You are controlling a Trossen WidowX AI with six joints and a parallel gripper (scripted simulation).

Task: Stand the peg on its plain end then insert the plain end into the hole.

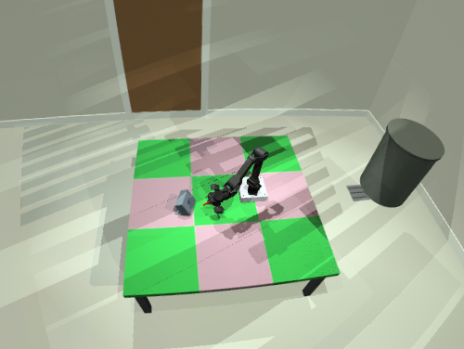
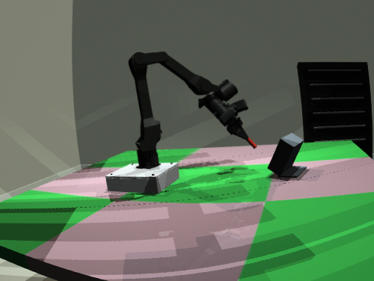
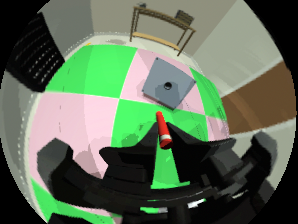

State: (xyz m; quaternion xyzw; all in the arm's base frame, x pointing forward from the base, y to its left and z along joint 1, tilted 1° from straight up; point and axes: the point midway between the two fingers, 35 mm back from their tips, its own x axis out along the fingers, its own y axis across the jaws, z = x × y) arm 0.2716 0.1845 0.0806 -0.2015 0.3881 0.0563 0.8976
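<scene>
Right now the sloped panel is 150 mm ahead of my gripper tip, 20 mm to the right of it and 50 mm below it. The rest, counted from my gripper tip: red peg: 10 mm behind, 10 mm above.
</scene>
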